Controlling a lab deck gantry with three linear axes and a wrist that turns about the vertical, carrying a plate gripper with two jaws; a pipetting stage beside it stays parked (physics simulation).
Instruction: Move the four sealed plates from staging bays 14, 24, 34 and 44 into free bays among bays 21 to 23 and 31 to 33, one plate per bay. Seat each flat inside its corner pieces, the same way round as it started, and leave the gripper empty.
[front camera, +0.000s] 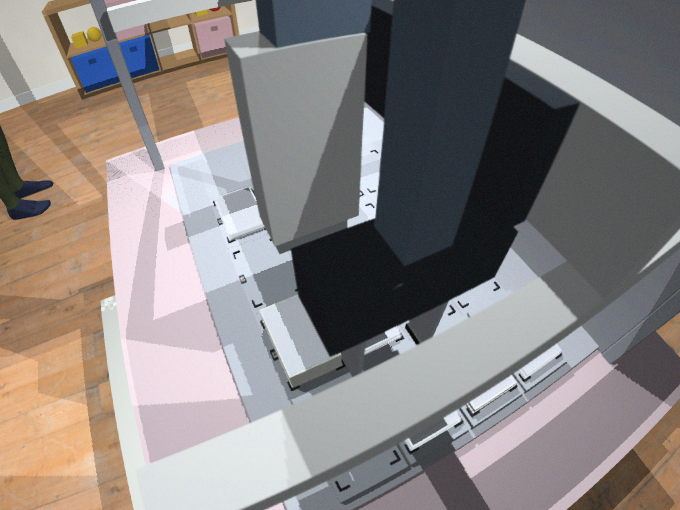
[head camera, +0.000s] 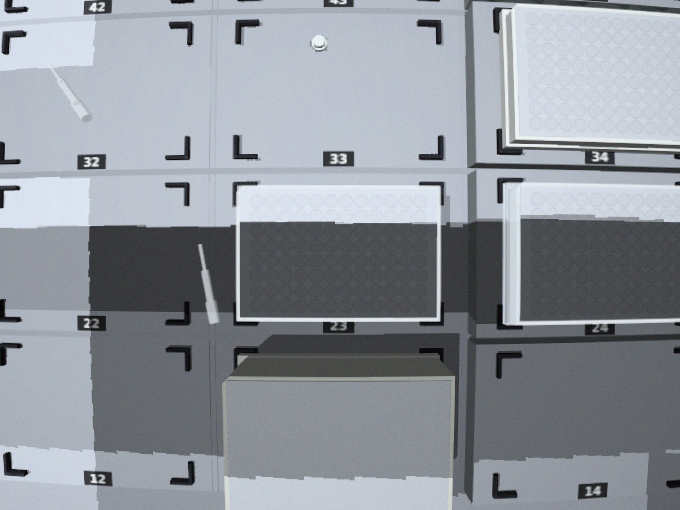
Labels:
My gripper shows in the front camera view (385, 353); in the head camera view it is out of frame. A tall box shows in the front camera view and in the head camera view. One and the same spot on the tall box: (head camera: 293, 423) is (front camera: 301, 315).

